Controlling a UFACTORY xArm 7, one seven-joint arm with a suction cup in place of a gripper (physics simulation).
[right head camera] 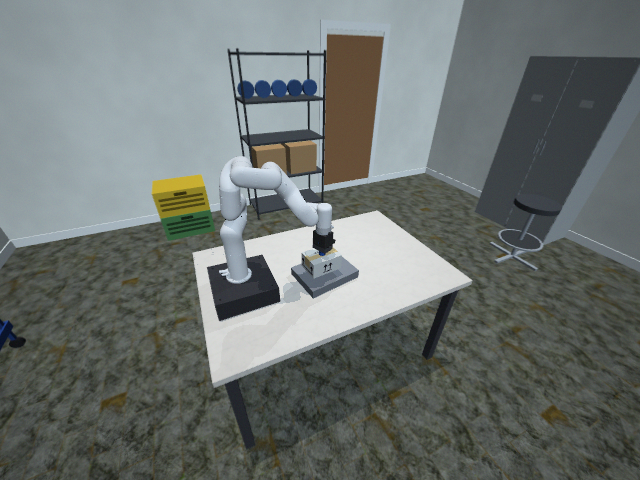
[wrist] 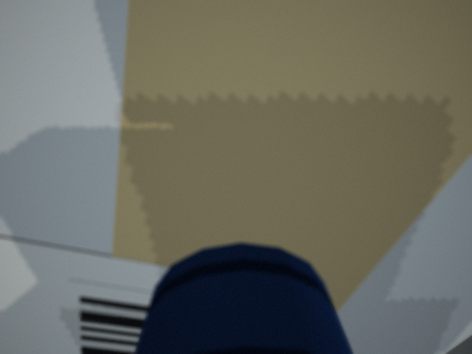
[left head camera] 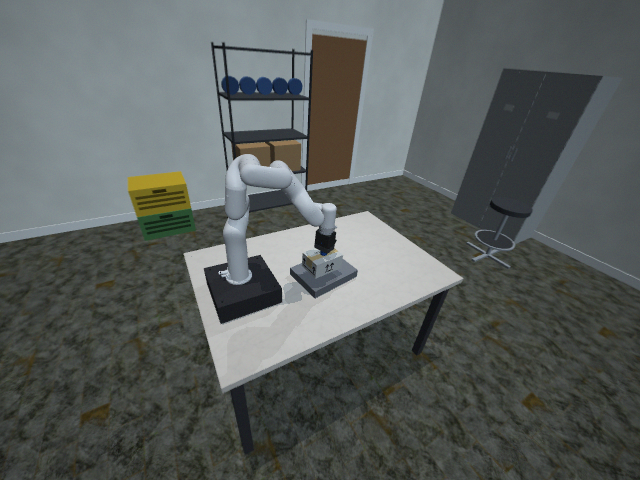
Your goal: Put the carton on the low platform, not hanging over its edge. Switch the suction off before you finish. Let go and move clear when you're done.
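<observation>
The white carton, with tan tape and arrow marks, is upright over the low grey platform. It appears to be on it or very slightly above; any small gap is too fine to tell. Its visible lower edges lie inside the platform's outline, with grey margin in front and at the right. The platform's far side is partly hidden. My blue suction cup points down and is against the carton's taped top, holding it. A barcode shows beside the cup in the wrist view.
The arm's black base block stands left of the platform on the white table. A shelf rack, yellow and green crates and a stool stand away from the table.
</observation>
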